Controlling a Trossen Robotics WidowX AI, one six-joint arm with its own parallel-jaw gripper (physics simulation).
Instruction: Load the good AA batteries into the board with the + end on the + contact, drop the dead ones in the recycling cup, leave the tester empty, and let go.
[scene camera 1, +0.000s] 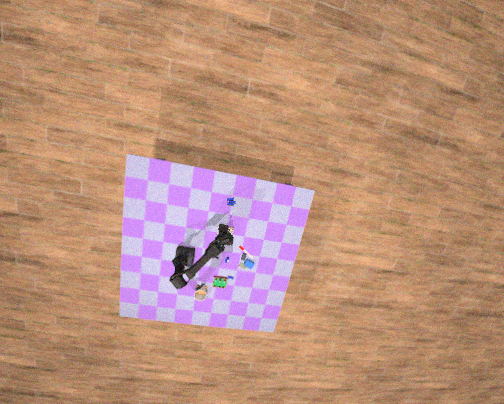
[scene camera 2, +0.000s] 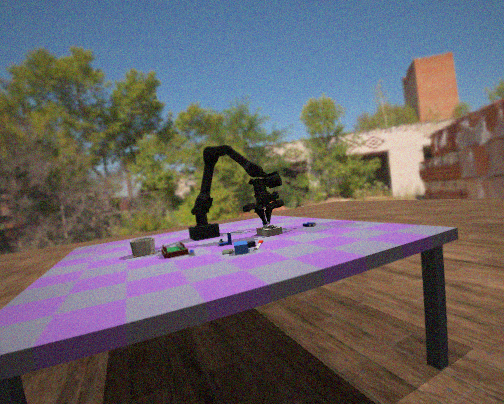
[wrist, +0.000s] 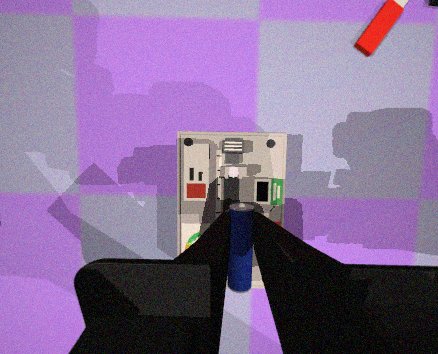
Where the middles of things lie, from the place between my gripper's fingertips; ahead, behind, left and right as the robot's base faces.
The grey battery tester (wrist: 214, 169) is 2 cm below my hand.
